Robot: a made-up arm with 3 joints.
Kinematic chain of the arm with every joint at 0, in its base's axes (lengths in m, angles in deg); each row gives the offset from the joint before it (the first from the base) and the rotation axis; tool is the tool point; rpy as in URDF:
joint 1: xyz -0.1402 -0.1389 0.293 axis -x
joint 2: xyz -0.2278 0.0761 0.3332 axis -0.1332 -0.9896 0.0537
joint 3: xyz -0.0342 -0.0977 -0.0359 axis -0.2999 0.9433 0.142
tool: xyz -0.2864 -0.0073 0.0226 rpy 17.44 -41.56 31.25
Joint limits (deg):
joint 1: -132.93..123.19
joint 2: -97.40..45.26
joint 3: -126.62..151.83
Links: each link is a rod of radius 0.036 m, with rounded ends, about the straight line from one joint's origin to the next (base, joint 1, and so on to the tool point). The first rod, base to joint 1, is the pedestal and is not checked.
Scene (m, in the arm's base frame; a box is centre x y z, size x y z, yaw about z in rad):
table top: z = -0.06
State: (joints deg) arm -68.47 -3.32 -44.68
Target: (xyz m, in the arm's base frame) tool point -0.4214 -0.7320 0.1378
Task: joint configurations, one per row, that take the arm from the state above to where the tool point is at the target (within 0.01 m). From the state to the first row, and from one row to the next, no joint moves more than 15 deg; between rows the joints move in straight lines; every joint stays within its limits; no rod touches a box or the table.
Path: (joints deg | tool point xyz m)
1: -73.74 -10.58 -30.23 | -0.6878 -0.3638 0.3647
2: -79.02 -17.83 -15.79 | -0.6986 -0.4766 0.3490
3: -84.29 -25.09 -1.34 | -0.6712 -0.5840 0.3140
4: -89.57 -32.34 13.10 | -0.6097 -0.6699 0.2617
5: -94.84 -39.60 27.55 | -0.5224 -0.7216 0.1994
6: -100.12 -46.85 41.99 | -0.4214 -0.7320 0.1378

